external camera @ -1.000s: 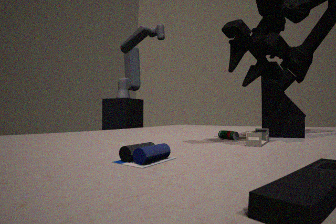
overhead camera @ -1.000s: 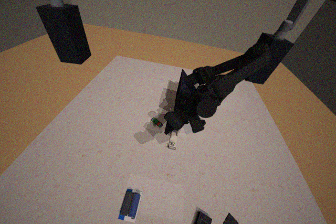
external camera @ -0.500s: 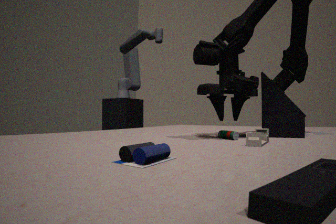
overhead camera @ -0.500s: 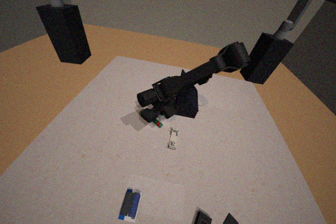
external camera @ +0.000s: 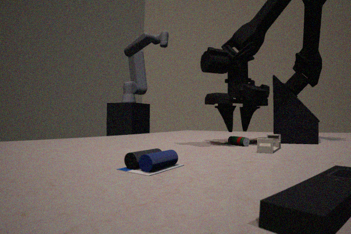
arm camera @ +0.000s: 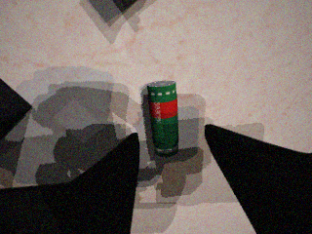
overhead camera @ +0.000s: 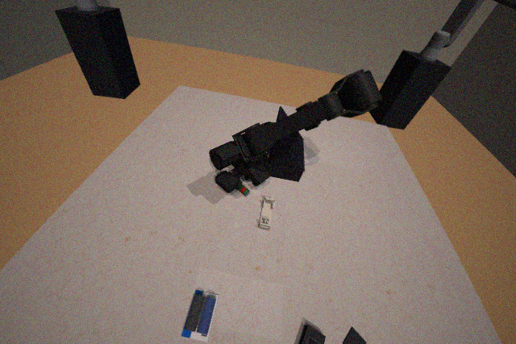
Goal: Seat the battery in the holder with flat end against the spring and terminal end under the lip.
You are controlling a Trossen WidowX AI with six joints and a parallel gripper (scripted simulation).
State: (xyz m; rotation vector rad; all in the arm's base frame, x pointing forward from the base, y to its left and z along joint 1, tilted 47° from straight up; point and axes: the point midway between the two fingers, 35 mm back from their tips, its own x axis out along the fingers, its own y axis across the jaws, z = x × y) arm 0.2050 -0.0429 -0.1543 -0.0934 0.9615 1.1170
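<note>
Right now my gripper tip is 3 cm above the battery. From my gripper tip the other things lie so: black remote (44 cm ahead, 18 cm to the left, 2 cm below); blister card (36 cm ahead, 5 cm to the right, 3 cm below).
</note>
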